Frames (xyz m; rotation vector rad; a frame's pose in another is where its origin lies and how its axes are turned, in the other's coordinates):
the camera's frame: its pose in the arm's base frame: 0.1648 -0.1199 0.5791 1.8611 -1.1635 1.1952
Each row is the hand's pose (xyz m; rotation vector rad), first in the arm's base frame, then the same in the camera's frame.
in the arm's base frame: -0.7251 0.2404 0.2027 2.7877 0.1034 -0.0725
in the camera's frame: -0.6442 0.6456 -0.4813 0.4249 -0.8298 -1.2093
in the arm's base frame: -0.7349 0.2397 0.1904 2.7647 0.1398 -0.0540
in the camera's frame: -0.6572 0.6543 -0.4795 0.4261 -0.7982 -1.2343
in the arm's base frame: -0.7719 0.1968 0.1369 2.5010 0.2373 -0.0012
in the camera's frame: -0.6992 0.7032 -0.4357 0.2662 -0.5838 -1.3719
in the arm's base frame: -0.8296 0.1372 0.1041 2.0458 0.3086 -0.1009
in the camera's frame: -0.7207 0.7787 -0.3934 -0.1175 -0.3347 -1.5915
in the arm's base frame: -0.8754 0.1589 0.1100 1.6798 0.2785 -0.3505
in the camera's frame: -0.7317 0.8118 -0.4307 -0.5457 -0.2780 -1.7470
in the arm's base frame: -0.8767 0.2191 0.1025 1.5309 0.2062 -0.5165
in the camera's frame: -0.7592 0.7879 -0.4792 -0.7778 -0.3330 -1.7750
